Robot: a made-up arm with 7 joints.
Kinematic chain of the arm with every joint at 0, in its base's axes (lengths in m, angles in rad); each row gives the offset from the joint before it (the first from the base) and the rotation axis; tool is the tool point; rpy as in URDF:
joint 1: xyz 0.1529 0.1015 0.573 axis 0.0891 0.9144 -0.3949
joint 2: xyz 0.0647 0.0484 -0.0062 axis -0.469 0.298 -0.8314
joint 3: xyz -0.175 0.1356 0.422 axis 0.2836 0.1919 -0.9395
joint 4: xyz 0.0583 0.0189 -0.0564 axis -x
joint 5: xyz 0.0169 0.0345 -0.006 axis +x
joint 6: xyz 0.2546 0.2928 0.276 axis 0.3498 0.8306 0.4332
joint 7: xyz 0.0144 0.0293 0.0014 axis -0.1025 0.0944 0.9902
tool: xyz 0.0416 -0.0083 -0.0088 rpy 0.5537 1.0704 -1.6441
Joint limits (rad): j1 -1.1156..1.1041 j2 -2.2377..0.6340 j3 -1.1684..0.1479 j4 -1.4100..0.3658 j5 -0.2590..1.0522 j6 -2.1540..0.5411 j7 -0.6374..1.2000
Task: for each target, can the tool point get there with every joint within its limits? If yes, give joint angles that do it. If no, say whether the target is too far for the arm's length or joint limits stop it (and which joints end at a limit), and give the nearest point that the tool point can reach.
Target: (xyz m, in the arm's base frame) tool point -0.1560 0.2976 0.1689
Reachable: no: joint limits stop it (at a limit: joint 1, joint 3, joint 4, joint 5, joint 6, joint 7) | nearest point -0.4126 0.3281 0.1130 | short by 0.264 m
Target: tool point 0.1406 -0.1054 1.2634
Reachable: yes | joints -0.5543 -1.3039 -0.0953 -1.0284 0.6255 -1.2694 0.2030
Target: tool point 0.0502 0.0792 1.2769
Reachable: yes | joints -0.6441 -0.0291 -0.1892 -1.1347 0.6441 -1.6440 0.1648
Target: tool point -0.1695 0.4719 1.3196
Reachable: yes | joints -0.6459 0.0050 -0.8129 -0.8331 0.7627 -0.0607 1.0109
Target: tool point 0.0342 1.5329 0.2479
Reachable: no: too far | nearest point -0.0418 0.9732 0.5139 | short by 0.624 m
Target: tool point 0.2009 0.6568 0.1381
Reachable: no: joint limits stop it (at a limit: joint 1, joint 2, joint 3, joint 4, joint 5, joint 6, joint 7) | nearest point -0.0699 0.8791 0.3784 | short by 0.425 m
